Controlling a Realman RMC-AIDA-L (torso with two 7-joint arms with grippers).
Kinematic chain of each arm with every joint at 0, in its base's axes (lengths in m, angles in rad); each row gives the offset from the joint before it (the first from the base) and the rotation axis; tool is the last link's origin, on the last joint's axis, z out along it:
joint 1: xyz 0 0 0.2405 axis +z
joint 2: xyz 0 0 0 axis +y
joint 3: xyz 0 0 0.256 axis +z
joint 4: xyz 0 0 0 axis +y
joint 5: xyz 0 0 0.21 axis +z
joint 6: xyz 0 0 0 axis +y
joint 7: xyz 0 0 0.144 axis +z
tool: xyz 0 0 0
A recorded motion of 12 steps. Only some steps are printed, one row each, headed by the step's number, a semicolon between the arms.
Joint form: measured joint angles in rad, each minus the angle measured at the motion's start. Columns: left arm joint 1, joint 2, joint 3, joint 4, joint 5, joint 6, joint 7; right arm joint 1, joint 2, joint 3, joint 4, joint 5, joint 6, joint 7.
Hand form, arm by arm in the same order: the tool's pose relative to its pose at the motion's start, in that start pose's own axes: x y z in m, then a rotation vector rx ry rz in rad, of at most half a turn. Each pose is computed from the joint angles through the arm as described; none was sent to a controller.
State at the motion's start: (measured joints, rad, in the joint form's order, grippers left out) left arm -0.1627 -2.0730 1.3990 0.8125 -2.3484 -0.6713 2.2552; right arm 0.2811 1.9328 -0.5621 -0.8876 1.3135 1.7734 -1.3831
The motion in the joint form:
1: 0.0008 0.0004 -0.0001 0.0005 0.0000 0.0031 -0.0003; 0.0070 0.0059 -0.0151 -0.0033 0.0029 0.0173 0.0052
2: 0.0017 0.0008 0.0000 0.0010 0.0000 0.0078 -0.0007; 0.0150 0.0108 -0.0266 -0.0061 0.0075 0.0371 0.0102
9: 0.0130 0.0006 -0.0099 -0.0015 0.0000 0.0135 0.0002; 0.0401 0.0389 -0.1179 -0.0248 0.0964 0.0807 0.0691
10: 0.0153 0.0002 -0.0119 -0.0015 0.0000 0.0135 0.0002; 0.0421 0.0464 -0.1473 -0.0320 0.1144 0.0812 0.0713
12: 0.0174 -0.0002 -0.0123 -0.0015 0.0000 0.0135 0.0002; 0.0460 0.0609 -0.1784 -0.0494 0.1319 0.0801 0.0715
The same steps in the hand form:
1: -0.0003 -0.0006 -0.0003 0.0030 -0.0021 0.0000; -0.0005 0.0044 0.0059 -0.0342 0.0094 -0.0010
2: -0.0008 -0.0014 -0.0006 0.0072 -0.0053 -0.0001; -0.0018 0.0088 0.0110 -0.0691 0.0154 -0.0032
9: -0.0049 -0.0060 -0.0053 0.0286 -0.0155 -0.0068; -0.0113 0.0297 0.0373 -0.2159 0.0044 0.0139
10: -0.0055 -0.0067 -0.0062 0.0319 -0.0163 -0.0084; -0.0119 0.0343 0.0438 -0.2431 0.0082 0.0079
12: -0.0061 -0.0069 -0.0068 0.0335 -0.0175 -0.0096; -0.0133 0.0406 0.0526 -0.2741 0.0106 -0.0072

